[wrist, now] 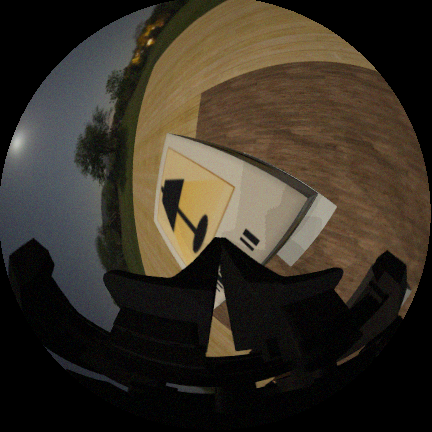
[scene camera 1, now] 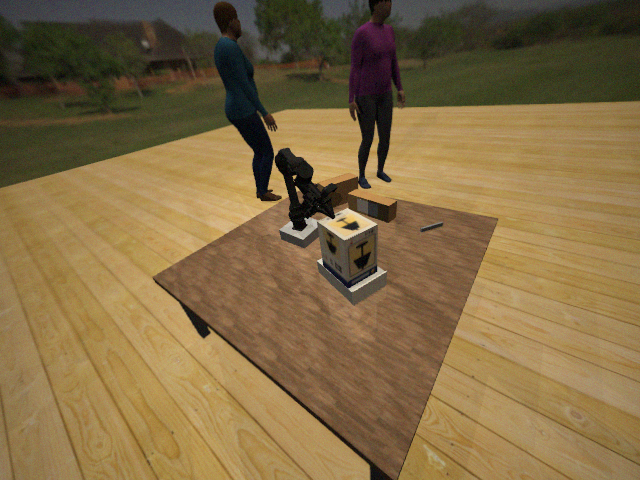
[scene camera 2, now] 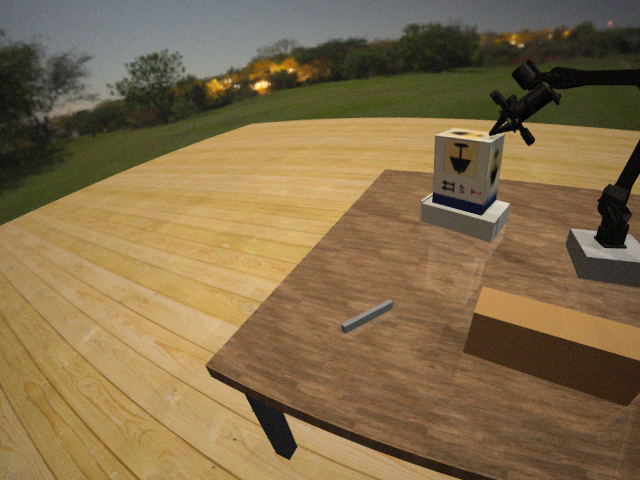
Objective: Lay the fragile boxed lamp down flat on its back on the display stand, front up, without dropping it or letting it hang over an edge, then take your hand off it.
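Places are measured from the arm's base along level axes (x ahead, y left, z up), in centimetres.
Pixels of known places: gripper, fingertip midpoint: [wrist: 218, 242] [scene camera 1: 334, 218] [scene camera 2: 489, 135]; arm's base, origin of the base link: [scene camera 1: 299, 226] [scene camera 2: 609, 242].
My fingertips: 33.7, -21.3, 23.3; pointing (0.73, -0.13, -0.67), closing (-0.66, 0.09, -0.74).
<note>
For each thing: its top centre in the pictures, then the offset to it from my fingertips, as dx, dy, dz.
- brown carton, middle of its top: [scene camera 2: 562, 321] [scene camera 1: 371, 196] -5.4, +58.3, -18.9
- grey bar, middle of its top: [scene camera 2: 368, 312] [scene camera 1: 431, 225] +30.4, +51.2, -27.7
The boxed lamp [scene camera 1: 349, 249] [scene camera 2: 461, 170] [wrist: 250, 200] is a white carton with yellow panels, dark lamp pictures and a blue band at its foot. It stands upright on the display stand [scene camera 1: 369, 289] [scene camera 2: 461, 220] [wrist: 309, 231], a low white-grey block. The stand's rim shows around the foot of the box. My gripper [scene camera 1: 332, 215] [scene camera 2: 491, 134] [wrist: 218, 242] is shut with nothing between its fingers. Its tips are at the upper edge of the box on the arm's side, pointing down at a slant. Whether they touch the box I cannot tell. The fingers hide part of the box in the wrist view.
The arm's white base block [scene camera 1: 298, 235] [scene camera 2: 594, 258] stands near the stand. A brown carton [scene camera 1: 373, 204] [scene camera 2: 553, 341] lies on the table, with another carton [scene camera 1: 343, 188] behind it. A grey bar [scene camera 1: 431, 226] [scene camera 2: 367, 316] lies near the table edge. Two people stand beyond the table.
</note>
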